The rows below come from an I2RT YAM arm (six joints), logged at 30 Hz.
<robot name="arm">
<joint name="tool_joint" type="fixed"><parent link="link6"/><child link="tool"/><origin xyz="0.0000 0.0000 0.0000" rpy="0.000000 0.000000 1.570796"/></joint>
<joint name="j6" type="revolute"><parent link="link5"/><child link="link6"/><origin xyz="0.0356 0.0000 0.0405" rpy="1.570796 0.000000 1.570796"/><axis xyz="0 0 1"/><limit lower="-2.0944" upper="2.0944"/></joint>
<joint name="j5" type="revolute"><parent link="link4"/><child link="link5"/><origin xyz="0.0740 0.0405 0.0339" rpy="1.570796 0.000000 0.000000"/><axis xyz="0 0 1"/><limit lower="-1.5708" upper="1.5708"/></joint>
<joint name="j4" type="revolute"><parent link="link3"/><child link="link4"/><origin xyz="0.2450 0.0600 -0.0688" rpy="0.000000 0.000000 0.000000"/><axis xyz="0 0 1"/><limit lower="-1.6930" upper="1.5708"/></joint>
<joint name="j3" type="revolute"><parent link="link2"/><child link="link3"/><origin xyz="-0.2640 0.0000 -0.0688" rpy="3.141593 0.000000 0.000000"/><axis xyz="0 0 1"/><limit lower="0.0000" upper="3.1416"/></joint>
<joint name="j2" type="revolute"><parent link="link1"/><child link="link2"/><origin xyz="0.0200 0.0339 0.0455" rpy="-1.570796 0.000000 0.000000"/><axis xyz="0 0 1"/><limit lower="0.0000" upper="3.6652"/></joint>
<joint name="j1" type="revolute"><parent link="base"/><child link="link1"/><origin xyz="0.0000 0.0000 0.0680" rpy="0.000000 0.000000 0.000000"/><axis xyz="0 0 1"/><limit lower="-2.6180" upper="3.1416"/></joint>
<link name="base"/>
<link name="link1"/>
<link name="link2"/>
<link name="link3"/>
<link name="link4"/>
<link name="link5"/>
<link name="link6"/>
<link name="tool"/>
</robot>
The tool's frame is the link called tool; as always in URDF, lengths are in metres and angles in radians.
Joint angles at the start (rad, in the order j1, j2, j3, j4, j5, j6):
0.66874, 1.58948, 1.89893, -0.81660, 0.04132, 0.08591
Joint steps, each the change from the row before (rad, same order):
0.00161, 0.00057, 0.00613, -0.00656, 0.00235, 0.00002
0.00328, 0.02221, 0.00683, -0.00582, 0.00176, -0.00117
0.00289, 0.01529, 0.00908, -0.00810, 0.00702, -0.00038
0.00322, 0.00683, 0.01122, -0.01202, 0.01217, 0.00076
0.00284, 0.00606, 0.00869, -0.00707, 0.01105, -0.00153
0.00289, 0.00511, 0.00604, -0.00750, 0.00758, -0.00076
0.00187, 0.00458, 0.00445, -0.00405, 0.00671, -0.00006
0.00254, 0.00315, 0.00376, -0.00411, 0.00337, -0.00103
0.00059, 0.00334, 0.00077, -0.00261, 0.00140, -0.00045
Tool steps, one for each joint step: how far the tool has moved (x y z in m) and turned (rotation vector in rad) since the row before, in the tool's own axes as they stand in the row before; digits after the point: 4 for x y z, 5 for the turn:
-0.0006, 0.0005, -0.0011, 0.00102, 0.00088, -0.00080
0.0017, 0.0013, 0.0085, 0.00071, 0.02112, -0.00374
0.0005, 0.0009, 0.0049, 0.00572, 0.01379, -0.00256
-0.0005, 0.0008, 0.0006, 0.01002, 0.00669, -0.00136
-0.0005, 0.0007, 0.0008, 0.00897, 0.00358, -0.00333
0.0000, 0.0008, 0.0009, 0.00565, 0.00598, -0.00281
-0.0001, 0.0005, 0.0010, 0.00545, 0.00364, -0.00142
0.0000, 0.0008, 0.0005, 0.00150, 0.00325, -0.00271
0.0005, 0.0002, 0.0013, 0.00132, 0.00504, -0.00125

